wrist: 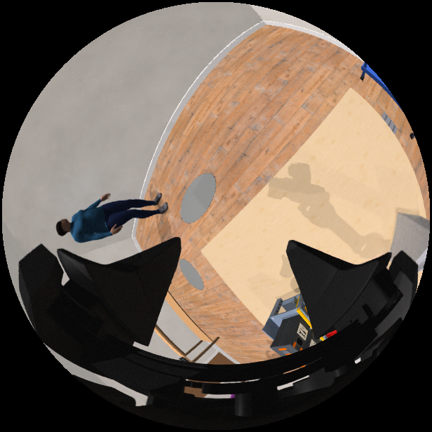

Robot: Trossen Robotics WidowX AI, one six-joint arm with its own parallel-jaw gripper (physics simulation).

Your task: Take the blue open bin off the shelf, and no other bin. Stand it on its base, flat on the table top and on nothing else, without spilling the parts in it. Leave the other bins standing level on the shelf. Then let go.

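Note:
My gripper is open, with its two black fingers wide apart and nothing between them. It is above the pale table top, whose near corner shows between the fingertips. The blue open bin cannot be made out in the wrist view. A grey-blue structure stands on the table at the lower right, beside the right finger and partly hidden by it. Whether it is the shelf or part of a bin, I cannot tell.
A black box with a white label and orange marks is beside that structure. A grey block is at the table's right side. A person in a blue top stands on the wooden floor beyond the table. A blue object shows at the upper right.

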